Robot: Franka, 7 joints.
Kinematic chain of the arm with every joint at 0, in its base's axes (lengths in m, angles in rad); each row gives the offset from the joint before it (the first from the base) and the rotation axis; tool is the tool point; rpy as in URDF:
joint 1: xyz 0 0 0.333 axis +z
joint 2: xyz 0 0 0 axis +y
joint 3: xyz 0 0 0.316 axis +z
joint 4: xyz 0.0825 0 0 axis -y
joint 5: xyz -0.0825 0 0.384 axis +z
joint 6: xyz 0 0 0 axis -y
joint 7: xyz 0.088 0 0 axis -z
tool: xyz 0 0 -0.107 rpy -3.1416 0 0
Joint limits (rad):
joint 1: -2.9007..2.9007
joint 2: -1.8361..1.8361
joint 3: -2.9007..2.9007
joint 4: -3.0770..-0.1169
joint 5: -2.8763..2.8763
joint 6: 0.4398..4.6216
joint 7: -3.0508..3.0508
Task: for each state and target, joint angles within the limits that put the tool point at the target. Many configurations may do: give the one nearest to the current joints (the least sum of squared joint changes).
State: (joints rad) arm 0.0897 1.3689 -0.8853 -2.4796 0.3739 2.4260 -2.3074
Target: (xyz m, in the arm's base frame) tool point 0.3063 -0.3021 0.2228
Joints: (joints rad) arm 0.8802 1.2353 -1.3716 -2.5310 0.3555 2.3492 -2.3074
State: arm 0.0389 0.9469 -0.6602 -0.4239 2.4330 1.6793 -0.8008
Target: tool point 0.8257 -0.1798 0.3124
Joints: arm -0.0839 1.3164 -0.6471 -0.6101 2.4369 1.8438 -0.8008
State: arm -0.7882 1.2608 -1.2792 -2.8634 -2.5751 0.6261 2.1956
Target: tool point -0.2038 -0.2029 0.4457
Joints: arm -0.6972 1.3346 -1.6658 -3.0331 -2.3986 0.5298 2.1956
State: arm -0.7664 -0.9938 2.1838 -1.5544 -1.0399 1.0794 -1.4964
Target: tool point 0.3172 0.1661 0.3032
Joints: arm -1.1844 -1.0299 1.9784 -2.4011 -0.8302 0.9947 -1.4964
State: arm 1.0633 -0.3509 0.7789 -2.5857 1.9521 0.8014 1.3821
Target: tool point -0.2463 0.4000 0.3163
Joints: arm 1.1955 0.2721 0.6851 -2.5078 2.0672 1.1835 1.3821
